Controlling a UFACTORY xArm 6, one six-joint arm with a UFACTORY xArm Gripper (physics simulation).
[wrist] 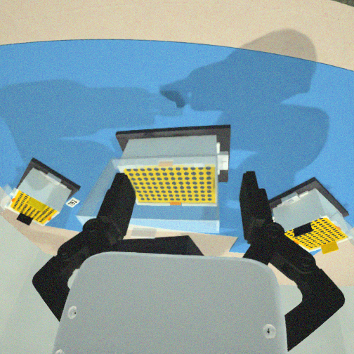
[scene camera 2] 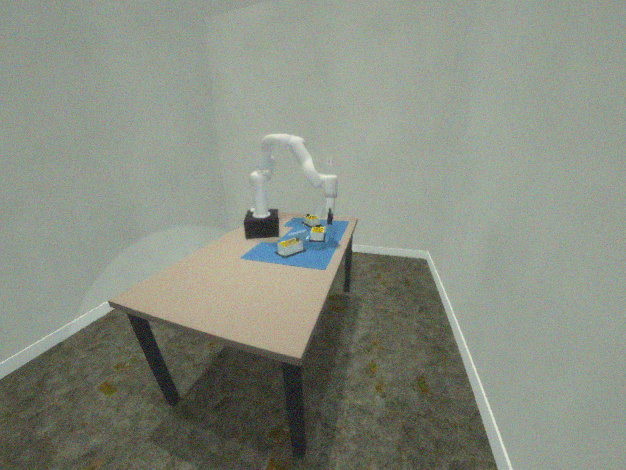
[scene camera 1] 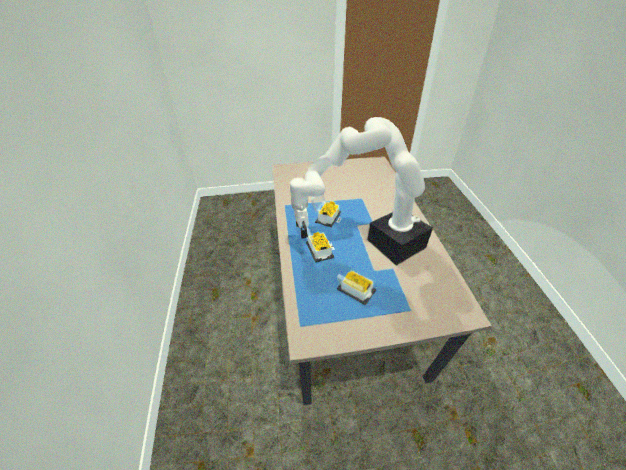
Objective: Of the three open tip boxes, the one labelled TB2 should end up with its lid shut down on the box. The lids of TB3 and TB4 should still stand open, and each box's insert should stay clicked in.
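Pixels of known places: gripper, fingertip midpoint: (scene camera 2: 330, 221) (scene camera 1: 301, 231); arm's base at its link origin: (scene camera 2: 261, 215) (scene camera 1: 400, 224).
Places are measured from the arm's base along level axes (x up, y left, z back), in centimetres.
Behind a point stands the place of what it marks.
The middle tip box (scene camera 1: 320, 243) {x -7.4, y 3.3, z -42.0 cm} (scene camera 2: 317, 234) {x -7.2, y -3.3, z -44.8 cm} (wrist: 170, 185) is white with a yellow insert seated in its top. Its clear lid (wrist: 180, 221) stands open; its exact tilt is hard to tell. Its label cannot be read. My gripper (scene camera 1: 303, 231) {x -0.7, y 1.0, z -51.2 cm} (scene camera 2: 329, 217) {x -0.7, y 1.0, z -51.2 cm} (wrist: 184, 183) is open and empty, above the mat beside this box, with a finger towards either end of it in the wrist view. A second box (scene camera 1: 356, 285) {x 1.1, y 37.6, z -30.1 cm} (scene camera 2: 310, 220) {x -8.2, y 23.3, z -28.7 cm} (wrist: 42, 192) has a small label that looks like TB3. The third box (scene camera 1: 328, 212) (scene camera 2: 290, 246) {x -6.6, y -31.1, z -38.3 cm} (wrist: 312, 220) has no readable label. Both inserts look seated; their lids show faintly.
The boxes stand on dark bases on a blue mat (scene camera 1: 323, 311) {x -13.3, y 40.0, z -43.8 cm} (scene camera 2: 318, 262) {x -13.3, y -31.9, z -54.9 cm} (wrist: 60, 60). The mat lies on a wooden table (scene camera 1: 343, 344) {x -13.5, y 56.2, z -37.1 cm} (scene camera 2: 227, 298) {x -13.6, y -74.6, z -30.1 cm} (wrist: 125, 20). My arm's black base block (scene camera 1: 399, 242) {x 1.0, y 14.0, z -4.9 cm} (scene camera 2: 261, 226) {x -5.2, y -9.5, z -5.5 cm} stands beside the mat. The table's long edge is close to my gripper.
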